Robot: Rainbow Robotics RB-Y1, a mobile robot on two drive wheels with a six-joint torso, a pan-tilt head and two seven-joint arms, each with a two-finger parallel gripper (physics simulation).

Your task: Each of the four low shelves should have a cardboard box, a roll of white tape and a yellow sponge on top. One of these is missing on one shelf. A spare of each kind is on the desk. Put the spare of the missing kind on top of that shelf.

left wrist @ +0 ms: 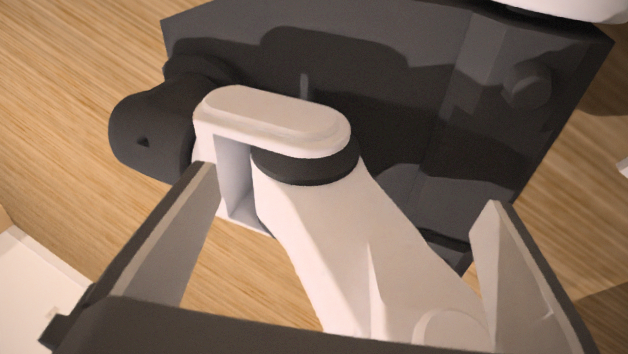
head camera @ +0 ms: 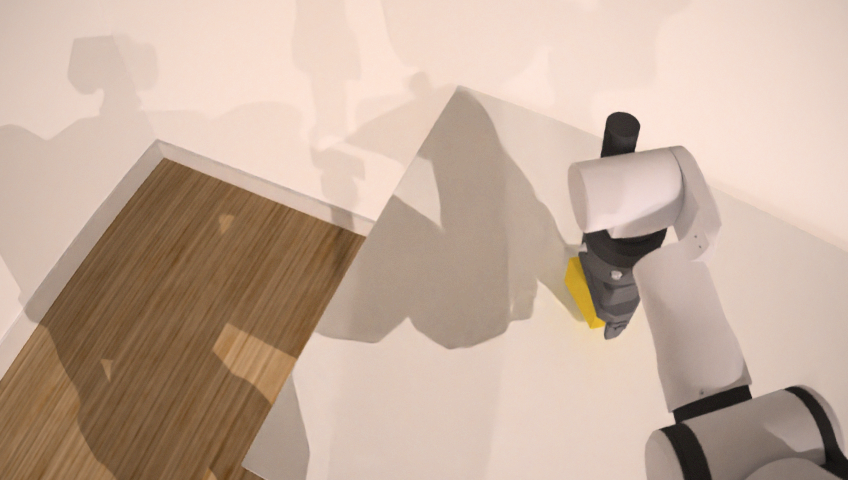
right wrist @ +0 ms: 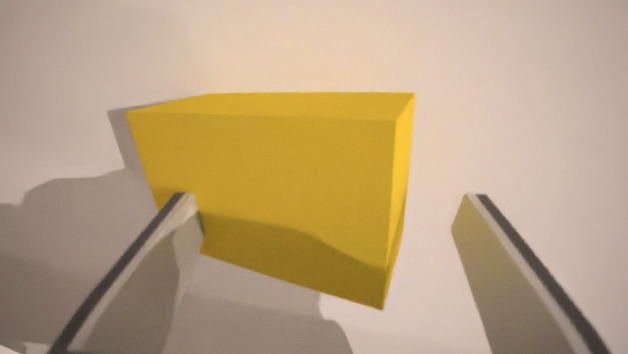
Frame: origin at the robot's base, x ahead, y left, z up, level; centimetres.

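Seen in the pictures: left gripper, fingertip midpoint: (left wrist: 347, 199); right gripper, fingertip midpoint: (head camera: 600, 299) (right wrist: 326, 211).
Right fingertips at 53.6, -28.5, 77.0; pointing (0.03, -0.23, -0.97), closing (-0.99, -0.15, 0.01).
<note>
Offsets run from my right fingertips to a thing's middle, as dx, dy, dz. "spot": to the spot under its first point. Level surfaces: height alone.
A yellow sponge @[+2.2, -0.6, -1.1] (head camera: 580, 291) (right wrist: 280, 170) is on the white desk @[dz -4.8] (head camera: 404, 410) (right wrist: 540, 100). In the head camera it is partly hidden by my right gripper (head camera: 614, 333) (right wrist: 325, 200), which is over its right side. In the right wrist view the gripper is open with nothing held; the left-hand finger overlaps the sponge's lower left part and the other finger is apart from its right end. My left gripper (left wrist: 347, 199) is open and empty, over the robot's own base. The cardboard box, the white tape and the low shelves cannot be made out in these views.
A wooden floor @[dz -76.8] (head camera: 196, 285) (left wrist: 65, 125) lies left of the desk in the head camera. Pale walls (head camera: 238, 59) rise behind the desk. The robot's dark base (left wrist: 350, 55) and a white part of its body @[spot: -69.2, +33.7, -39.3] (left wrist: 330, 215) are beyond the left fingers.
</note>
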